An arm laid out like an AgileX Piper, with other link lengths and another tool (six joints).
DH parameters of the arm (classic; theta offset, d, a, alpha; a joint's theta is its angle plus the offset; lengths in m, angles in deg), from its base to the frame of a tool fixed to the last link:
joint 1: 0 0.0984 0 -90
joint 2: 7.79 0 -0.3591 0
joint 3: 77.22 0 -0.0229 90
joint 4: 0 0.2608 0 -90
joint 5: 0 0 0 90
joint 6: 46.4 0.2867 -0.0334 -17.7
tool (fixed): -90 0.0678 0 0
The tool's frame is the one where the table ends.
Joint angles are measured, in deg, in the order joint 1, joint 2, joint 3, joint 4, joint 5, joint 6. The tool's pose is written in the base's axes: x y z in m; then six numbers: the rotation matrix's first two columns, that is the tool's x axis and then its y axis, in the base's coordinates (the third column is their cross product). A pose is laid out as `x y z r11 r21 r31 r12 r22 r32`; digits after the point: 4 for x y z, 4 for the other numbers.
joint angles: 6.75 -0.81 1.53 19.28 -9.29 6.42
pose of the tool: 0.2391 -0.0160 0.2924 0.5181 -0.2532 -0.8170 0.0072 0.9565 -0.2918
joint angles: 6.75 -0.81 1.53 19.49 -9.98 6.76
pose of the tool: 0.2380 -0.0180 0.2958 0.5261 -0.2454 -0.8143 0.0125 0.9596 -0.2811
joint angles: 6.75 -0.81 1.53 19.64 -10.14 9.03
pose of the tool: 0.2380 -0.0197 0.2956 0.5281 -0.2069 -0.8236 0.0041 0.9705 -0.2412
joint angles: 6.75 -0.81 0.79 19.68 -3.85 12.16
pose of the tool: 0.2465 -0.0075 0.2670 0.4569 -0.1490 -0.8770 -0.0628 0.9780 -0.1989
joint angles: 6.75 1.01 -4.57 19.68 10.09 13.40
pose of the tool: 0.2516 0.0216 0.2353 0.3151 -0.1241 -0.9409 -0.1759 0.9666 -0.1864
